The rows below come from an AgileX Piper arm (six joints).
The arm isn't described. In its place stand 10 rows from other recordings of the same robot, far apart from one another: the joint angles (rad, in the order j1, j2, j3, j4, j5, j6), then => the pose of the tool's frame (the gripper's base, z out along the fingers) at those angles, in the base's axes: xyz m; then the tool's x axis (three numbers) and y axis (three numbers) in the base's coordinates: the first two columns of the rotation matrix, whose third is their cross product.
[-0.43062, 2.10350, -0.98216, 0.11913, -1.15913, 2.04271] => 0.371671 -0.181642 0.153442 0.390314 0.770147 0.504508 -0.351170 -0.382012 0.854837
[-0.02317, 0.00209, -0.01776, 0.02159, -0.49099, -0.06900] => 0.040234 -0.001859 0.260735 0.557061 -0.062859 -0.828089 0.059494 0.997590 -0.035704
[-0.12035, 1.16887, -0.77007, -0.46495, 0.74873, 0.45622] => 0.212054 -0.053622 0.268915 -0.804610 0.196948 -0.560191 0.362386 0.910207 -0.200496
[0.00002, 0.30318, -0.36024, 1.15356, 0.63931, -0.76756] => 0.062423 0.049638 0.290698 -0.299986 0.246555 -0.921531 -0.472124 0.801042 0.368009
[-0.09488, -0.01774, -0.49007, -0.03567, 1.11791, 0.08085] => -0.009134 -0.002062 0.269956 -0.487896 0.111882 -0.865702 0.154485 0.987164 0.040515
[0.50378, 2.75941, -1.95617, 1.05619, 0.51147, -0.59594] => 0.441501 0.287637 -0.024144 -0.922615 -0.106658 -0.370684 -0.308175 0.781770 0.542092
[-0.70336, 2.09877, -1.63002, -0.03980, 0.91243, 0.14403] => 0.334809 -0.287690 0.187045 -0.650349 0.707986 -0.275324 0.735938 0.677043 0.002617
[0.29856, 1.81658, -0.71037, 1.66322, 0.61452, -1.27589] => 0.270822 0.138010 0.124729 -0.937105 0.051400 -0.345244 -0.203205 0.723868 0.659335
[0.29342, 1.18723, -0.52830, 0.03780, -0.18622, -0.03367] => 0.227256 0.067998 0.247915 -0.361054 -0.105457 -0.926563 -0.281761 0.959484 0.000590
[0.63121, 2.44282, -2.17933, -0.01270, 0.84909, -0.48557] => 0.435643 0.317367 0.174974 -0.329782 -0.828311 -0.452930 -0.843259 0.474160 -0.253153
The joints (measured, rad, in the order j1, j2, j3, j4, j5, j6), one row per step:
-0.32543 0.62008 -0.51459 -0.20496 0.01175 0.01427
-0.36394 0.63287 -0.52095 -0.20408 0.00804 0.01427
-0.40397 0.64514 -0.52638 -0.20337 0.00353 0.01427
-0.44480 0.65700 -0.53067 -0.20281 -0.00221 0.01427
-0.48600 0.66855 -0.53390 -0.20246 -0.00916 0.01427
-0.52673 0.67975 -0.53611 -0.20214 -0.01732 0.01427
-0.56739 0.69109 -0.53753 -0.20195 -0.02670 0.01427
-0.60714 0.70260 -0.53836 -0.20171 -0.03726 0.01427
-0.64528 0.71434 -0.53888 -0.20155 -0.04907 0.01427
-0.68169 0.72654 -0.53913 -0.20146 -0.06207 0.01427
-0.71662 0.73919 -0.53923 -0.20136 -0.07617 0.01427
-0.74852 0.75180 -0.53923 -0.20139 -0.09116 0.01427
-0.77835 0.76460 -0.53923 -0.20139 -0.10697 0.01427
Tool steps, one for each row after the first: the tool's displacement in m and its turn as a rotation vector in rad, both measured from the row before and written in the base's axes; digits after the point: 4 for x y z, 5 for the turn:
0.0007 -0.0057 0.0008 0.00179 0.00233 -0.03778
0.0003 -0.0060 0.0006 0.00159 0.00197 -0.03914
-0.0001 -0.0062 0.0003 0.00135 0.00153 -0.03969
-0.0004 -0.0063 0.0001 0.00105 0.00117 -0.03982
-0.0007 -0.0062 -0.0002 0.00084 0.00068 -0.03911
-0.0010 -0.0063 -0.0004 0.00064 0.00047 -0.03879
-0.0011 -0.0062 -0.0005 0.00051 0.00006 -0.03766
-0.0012 -0.0061 -0.0006 0.00008 -0.00049 -0.03580
-0.0013 -0.0059 -0.0007 -0.00022 -0.00083 -0.03383
-0.0013 -0.0058 -0.0007 -0.00051 -0.00123 -0.03214
-0.0012 -0.0054 -0.0007 -0.00115 -0.00176 -0.02892
-0.0012 -0.0052 -0.0007 -0.00156 -0.00223 -0.02669

